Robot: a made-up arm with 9 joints. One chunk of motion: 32 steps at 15 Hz.
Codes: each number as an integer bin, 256 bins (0 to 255) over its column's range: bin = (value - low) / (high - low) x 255, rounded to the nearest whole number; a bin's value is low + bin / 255 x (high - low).
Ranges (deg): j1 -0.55..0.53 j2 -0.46..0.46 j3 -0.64..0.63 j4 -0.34..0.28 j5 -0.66..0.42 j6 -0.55..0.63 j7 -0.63..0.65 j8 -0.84..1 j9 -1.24..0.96
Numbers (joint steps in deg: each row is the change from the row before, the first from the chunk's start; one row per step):
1: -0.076 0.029 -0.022 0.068 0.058 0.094 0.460 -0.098 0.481
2: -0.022 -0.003 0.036 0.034 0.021 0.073 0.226 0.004 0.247
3: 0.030 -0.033 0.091 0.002 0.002 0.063 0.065 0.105 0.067
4: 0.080 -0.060 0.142 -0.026 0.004 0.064 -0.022 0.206 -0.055
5: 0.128 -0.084 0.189 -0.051 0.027 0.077 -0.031 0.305 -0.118
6: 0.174 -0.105 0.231 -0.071 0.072 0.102 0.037 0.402 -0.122
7: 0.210 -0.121 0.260 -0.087 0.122 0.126 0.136 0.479 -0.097
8: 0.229 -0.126 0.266 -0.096 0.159 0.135 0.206 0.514 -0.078
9: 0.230 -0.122 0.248 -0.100 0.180 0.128 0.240 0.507 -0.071
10: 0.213 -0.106 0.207 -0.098 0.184 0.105 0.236 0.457 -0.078
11: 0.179 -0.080 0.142 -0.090 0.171 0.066 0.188 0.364 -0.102
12: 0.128 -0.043 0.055 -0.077 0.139 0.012 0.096 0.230 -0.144
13: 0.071 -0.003 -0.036 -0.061 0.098 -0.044 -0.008 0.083 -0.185
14: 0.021 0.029 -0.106 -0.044 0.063 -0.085 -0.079 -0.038 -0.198
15: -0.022 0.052 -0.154 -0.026 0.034 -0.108 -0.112 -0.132 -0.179
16: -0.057 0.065 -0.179 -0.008 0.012 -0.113 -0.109 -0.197 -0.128
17: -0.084 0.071 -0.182 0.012 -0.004 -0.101 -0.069 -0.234 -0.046
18: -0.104 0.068 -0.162 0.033 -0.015 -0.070 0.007 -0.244 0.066
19: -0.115 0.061 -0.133 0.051 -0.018 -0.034 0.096 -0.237 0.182
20: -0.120 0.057 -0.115 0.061 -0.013 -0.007 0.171 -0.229 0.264
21: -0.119 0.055 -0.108 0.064 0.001 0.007 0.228 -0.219 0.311
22: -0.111 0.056 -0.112 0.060 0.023 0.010 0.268 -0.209 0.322
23: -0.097 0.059 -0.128 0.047 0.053 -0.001 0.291 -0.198 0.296
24: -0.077 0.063 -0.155 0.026 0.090 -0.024 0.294 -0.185 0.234
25: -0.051 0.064 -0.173 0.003 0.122 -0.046 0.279 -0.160 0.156
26: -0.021 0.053 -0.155 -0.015 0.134 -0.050 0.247 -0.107 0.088
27: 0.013 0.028 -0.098 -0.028 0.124 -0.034 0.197 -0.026 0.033
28: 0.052 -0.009 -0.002 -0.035 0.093 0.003 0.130 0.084 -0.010
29: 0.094 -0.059 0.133 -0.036 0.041 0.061 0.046 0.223 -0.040
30: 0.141 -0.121 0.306 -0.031 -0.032 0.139 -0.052 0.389 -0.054
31: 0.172 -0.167 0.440 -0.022 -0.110 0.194 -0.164 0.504 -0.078
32: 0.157 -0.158 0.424 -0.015 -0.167 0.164 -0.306 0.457 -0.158
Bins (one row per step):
1: 112 136 124 168 170 139 217 103 199
2: 125 127 136 154 161 135 171 117 172
3: 137 118 147 141 156 132 138 131 151
4: 149 111 157 129 157 133 121 145 137
5: 160 104 166 119 162 135 119 159 130
6: 171 98 175 111 173 141 133 172 130
7: 179 94 181 104 185 146 153 183 132
8: 184 93 182 100 193 148 167 188 135
9: 184 94 178 99 198 147 173 187 135
10: 180 98 170 100 199 142 173 180 135
11: 172 105 157 103 196 133 163 167 132
12: 160 116 140 108 189 121 145 148 127
13: 147 127 121 115 179 109 124 128 122
14: 135 136 107 122 171 100 110 111 121
15: 125 142 98 129 164 96 103 98 123
16: 116 146 93 137 159 94 104 89 129
17: 110 147 92 145 155 97 112 84 138
18: 105 146 96 153 152 104 127 83 151
19: 103 144 102 161 152 112 145 84 165
20: 102 143 105 165 153 117 160 85 174
21: 102 143 107 166 156 120 171 86 180
22: 104 143 106 165 161 121 179 87 181
23: 107 144 103 159 168 119 183 89 178
24: 112 145 97 151 177 114 184 91 171
25: 118 145 94 141 185 109 181 94 162
26: 125 142 97 134 187 108 175 102 154
27: 133 135 109 128 185 112 165 113 148
28: 142 125 128 125 178 120 151 128 143
29: 152 111 155 125 166 132 135 147 139
30: 163 94 190 127 148 149 115 170 137
31: 170 81 217 131 130 161 93 186 135
32: 167 84 214 134 116 154 65 180 125

